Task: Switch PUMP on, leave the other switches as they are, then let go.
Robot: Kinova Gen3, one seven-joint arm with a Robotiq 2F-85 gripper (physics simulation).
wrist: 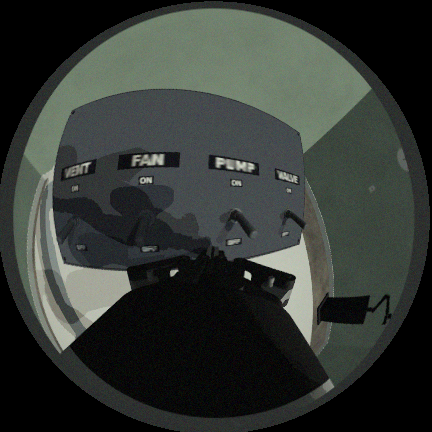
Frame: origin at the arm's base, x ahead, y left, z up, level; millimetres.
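Where they show: gripper, fingertip midpoint: (212,253).
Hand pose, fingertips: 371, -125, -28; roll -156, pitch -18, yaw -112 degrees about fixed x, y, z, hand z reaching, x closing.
After its pixels a point has its place, as x, y, z.
A dark grey switch panel (185,125) @(533, -121, 39) fills the middle of the wrist view. The PUMP lever (244,224) @(391, -163, 8) sits right of centre, below its PUMP label (233,164) @(474, -180, 16), and slants down towards its OFF mark. The FAN lever (138,229) @(414, -48, 11) and the VENT lever (69,230) @(440, 62, -1) stand to the left in shadow and also point down. The VALVE lever (295,219) @(369, -280, 1) at the right slants down and to the right. My gripper (212,253) @(371, -125, -29) is shut and empty. Its tips are at the panel's lower edge in the view, below and left of the PUMP lever; their distance from the panel is hard to tell.
A pale table surface (95,290) @(350, 119, -113) with a brown border lies under the panel. A dark box-shaped object (344,310) with a thin bent arm shows at the lower right. Green walls (200,50) stand behind. A dark shadow falls across the panel's left half.
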